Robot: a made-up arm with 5 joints. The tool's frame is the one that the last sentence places.
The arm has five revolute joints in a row. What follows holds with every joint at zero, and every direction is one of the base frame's. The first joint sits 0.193 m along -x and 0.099 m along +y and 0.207 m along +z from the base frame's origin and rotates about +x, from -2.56 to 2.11 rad. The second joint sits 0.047 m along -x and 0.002 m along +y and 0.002 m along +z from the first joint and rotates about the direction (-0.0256, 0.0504, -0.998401), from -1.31 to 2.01 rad. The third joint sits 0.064 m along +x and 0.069 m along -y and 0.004 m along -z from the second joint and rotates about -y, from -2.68 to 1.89 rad. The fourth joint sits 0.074 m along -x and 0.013 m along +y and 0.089 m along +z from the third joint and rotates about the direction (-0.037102, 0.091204, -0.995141), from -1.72 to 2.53 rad. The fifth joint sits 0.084 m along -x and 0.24 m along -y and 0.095 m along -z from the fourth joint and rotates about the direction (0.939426, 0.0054, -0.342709), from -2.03 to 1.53 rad. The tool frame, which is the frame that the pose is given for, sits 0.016 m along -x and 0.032 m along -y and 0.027 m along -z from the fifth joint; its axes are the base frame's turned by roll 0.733, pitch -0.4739 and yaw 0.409 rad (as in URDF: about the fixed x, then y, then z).
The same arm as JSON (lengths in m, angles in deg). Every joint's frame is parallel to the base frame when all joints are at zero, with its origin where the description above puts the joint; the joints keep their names.
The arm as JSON. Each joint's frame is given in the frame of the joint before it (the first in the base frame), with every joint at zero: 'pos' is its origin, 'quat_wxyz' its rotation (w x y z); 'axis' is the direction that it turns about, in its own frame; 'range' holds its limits. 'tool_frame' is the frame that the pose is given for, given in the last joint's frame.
{"length_unit": "m", "angle_unit": "deg", "joints": [
  {"joint": "joint 1", "pos": [-0.193, 0.099, 0.207], "quat_wxyz": [1.0, 0.0, 0.0, 0.0], "axis": "+x", "range": [-146.68, 120.89]},
  {"joint": "joint 2", "pos": [-0.047, 0.002, 0.002], "quat_wxyz": [1.0, 0.0, 0.0, 0.0], "axis": [-0.0256, 0.0504, -0.998401], "range": [-75.06, 115.16]},
  {"joint": "joint 3", "pos": [0.064, -0.069, -0.004], "quat_wxyz": [1.0, 0.0, 0.0, 0.0], "axis": "-y", "range": [-153.55, 108.29]},
  {"joint": "joint 4", "pos": [-0.074, 0.013, 0.089], "quat_wxyz": [1.0, 0.0, 0.0, 0.0], "axis": [-0.037102, 0.091204, -0.995141], "range": [-98.55, 144.96]},
  {"joint": "joint 5", "pos": [-0.084, -0.24, -0.095], "quat_wxyz": [1.0, 0.0, 0.0, 0.0], "axis": [0.939426, 0.0054, -0.342709], "range": [-116.31, 87.66]}
], "tool_frame": {"pos": [-0.016, -0.032, -0.027], "quat_wxyz": [0.871509, 0.385583, -0.143843, 0.266659]}}

